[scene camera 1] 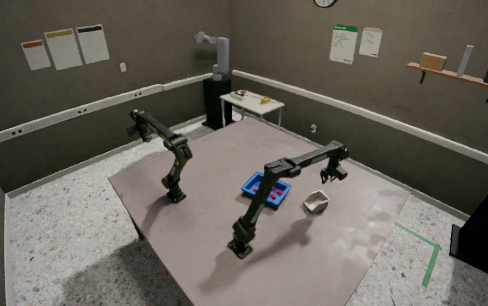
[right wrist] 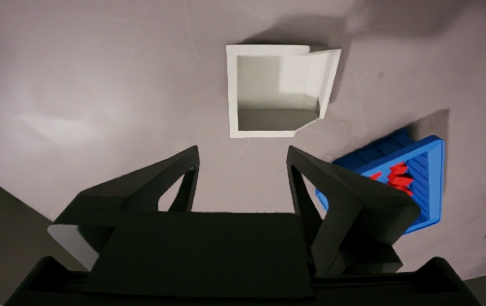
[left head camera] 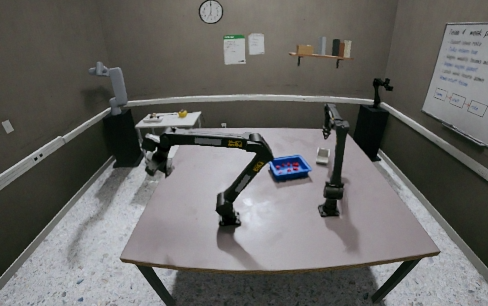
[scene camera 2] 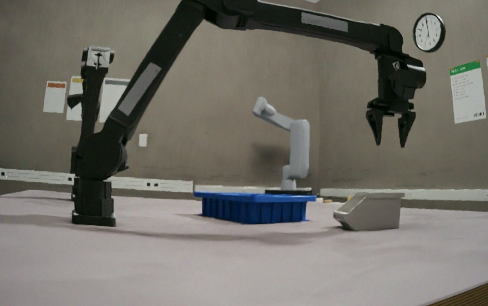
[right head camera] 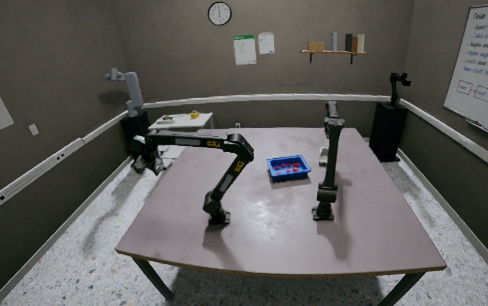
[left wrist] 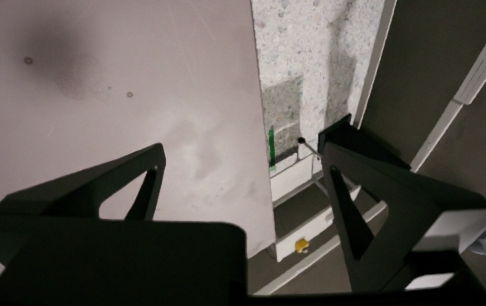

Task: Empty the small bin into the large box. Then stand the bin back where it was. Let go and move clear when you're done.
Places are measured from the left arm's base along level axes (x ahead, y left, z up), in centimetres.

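Where they show: left gripper, fingertip midpoint: (scene camera 1: 146,137) (left head camera: 157,172) (right head camera: 150,171) (left wrist: 243,151); right gripper, fingertip midpoint: (scene camera 1: 327,182) (right wrist: 243,153) (left head camera: 325,138) (scene camera 2: 390,146) (right head camera: 328,137); left arm's base at its link origin: (scene camera 1: 176,196) (left head camera: 229,219) (right head camera: 219,218); right arm's base at its link origin: (scene camera 1: 240,247) (left head camera: 328,211) (scene camera 2: 94,221) (right head camera: 322,214).
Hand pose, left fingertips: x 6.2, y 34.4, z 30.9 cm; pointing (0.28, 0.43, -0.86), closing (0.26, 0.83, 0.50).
Each offset is from my left fingertips to the top centre of the thing. Level surfaces: height alone.
The small light-grey bin {dz -23.3, dx +44.4, dy -111.5 cm} (left head camera: 323,156) (scene camera 1: 316,202) (scene camera 2: 371,212) (right wrist: 233,95) stands upright on the table, and its inside looks empty in the right wrist view. The large blue box {dz -24.5, dx +34.3, dy -79.7 cm} (left head camera: 291,176) (right head camera: 289,176) (scene camera 1: 274,204) (scene camera 2: 255,211) (right wrist: 438,180) stands beside it with several red pieces {dz -28.6, dx +40.3, dy -85.8 cm} (left head camera: 295,164) {dz -28.6, dx +39.7, dy -88.1 cm} (right head camera: 296,165) {dz -28.6, dx +33.6, dy -86.4 cm} (scene camera 1: 273,196) {dz -28.6, dx +29.3, dy -81.7 cm} (right wrist: 400,180) inside. My right gripper (scene camera 2: 390,146) (right wrist: 243,153) is open and empty, well above the table and apart from the bin. My left gripper (left wrist: 243,151) is open and empty, held out high near the table's left edge, far from the bin and box.
The table {dz -30.9 cm} (left head camera: 280,240) (scene camera 1: 210,250) carries both arm bases. A small white side table (left head camera: 187,120) (scene camera 1: 255,104) with a yellow item stands past the far left corner. Dark pedestals with other arms stand at the room's corners, off the table.
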